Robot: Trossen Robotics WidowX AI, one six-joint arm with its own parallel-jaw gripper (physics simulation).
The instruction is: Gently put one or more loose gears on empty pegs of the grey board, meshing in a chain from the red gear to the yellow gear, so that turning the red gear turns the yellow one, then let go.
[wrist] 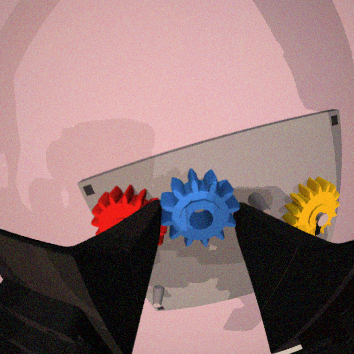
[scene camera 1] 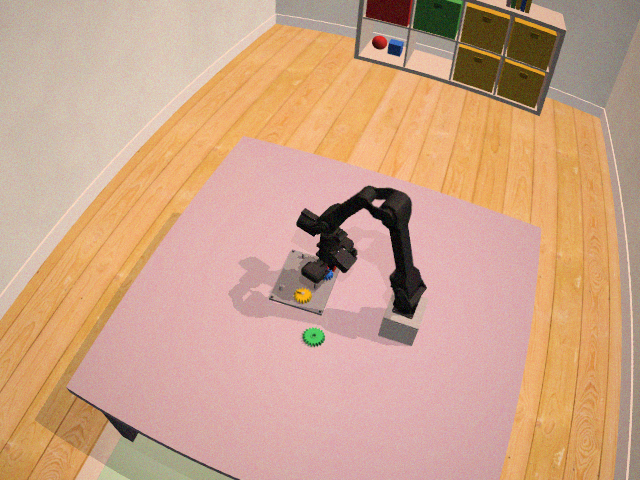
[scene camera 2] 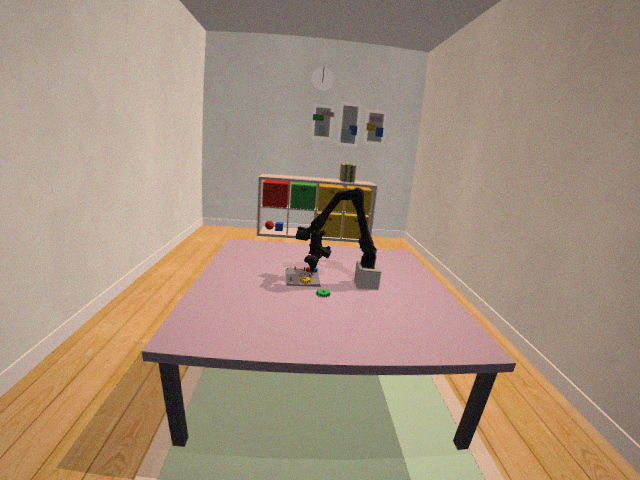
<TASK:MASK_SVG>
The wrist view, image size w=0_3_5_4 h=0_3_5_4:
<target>my gripper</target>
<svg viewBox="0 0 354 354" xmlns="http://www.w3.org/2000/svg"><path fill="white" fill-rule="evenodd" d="M238 202L239 209L233 212L232 215L236 223L234 226L235 233L256 297L270 353L279 352L301 344L301 349L288 354L354 354L354 239L333 243L294 227L244 202ZM160 199L151 200L106 230L71 246L62 246L33 239L0 228L0 276L2 277L0 282L0 354L131 354L159 241Z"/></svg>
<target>blue gear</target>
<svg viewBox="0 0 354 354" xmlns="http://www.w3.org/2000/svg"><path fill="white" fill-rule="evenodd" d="M189 168L187 173L188 181L183 184L180 179L171 177L170 188L172 192L161 192L160 206L162 209L160 224L169 225L170 239L182 235L187 247L193 239L200 240L206 247L210 237L215 235L219 239L224 238L222 228L225 225L229 227L236 225L231 212L239 209L239 203L235 196L232 195L233 187L227 179L217 182L213 170L209 169L204 174L203 180L197 178L195 171Z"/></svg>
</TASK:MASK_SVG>
